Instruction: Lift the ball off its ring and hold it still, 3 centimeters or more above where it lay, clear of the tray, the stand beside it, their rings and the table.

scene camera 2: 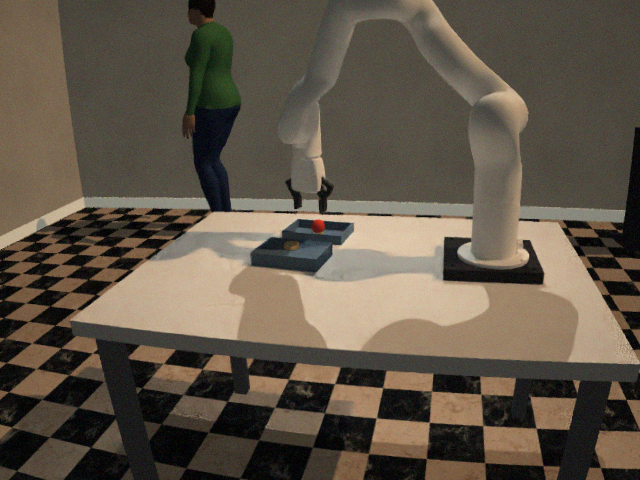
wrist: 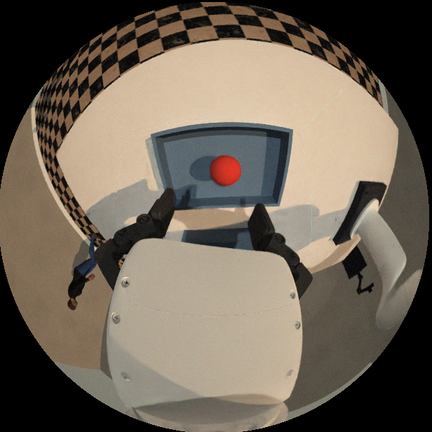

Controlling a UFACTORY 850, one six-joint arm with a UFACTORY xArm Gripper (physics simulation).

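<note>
The red ball (scene camera 2: 318, 225) (wrist: 225, 170) rests inside the open blue tray (scene camera 2: 340, 238) (wrist: 253, 146); its own ring does not show beneath it. The blue stand (scene camera 2: 284, 261) (wrist: 200, 237) is beside the tray, nearer scene camera 2. A tan ring (scene camera 2: 291, 248) lies on its top and is hidden in the wrist view. My gripper (scene camera 2: 310, 208) (wrist: 213, 206) is open and empty, fingers pointing down. In the scene view it hangs above the ball and tray. In the wrist view the ball shows beyond the fingertips, between their lines.
The white table (scene camera 2: 413, 320) (wrist: 225, 80) carries the tray and stand. The arm's black base plate (scene camera 2: 491, 274) (wrist: 356, 200) is to the right of both. A person in a green top (scene camera 2: 212, 67) stands behind the table in the scene view. Arm shadows fall across the table.
</note>
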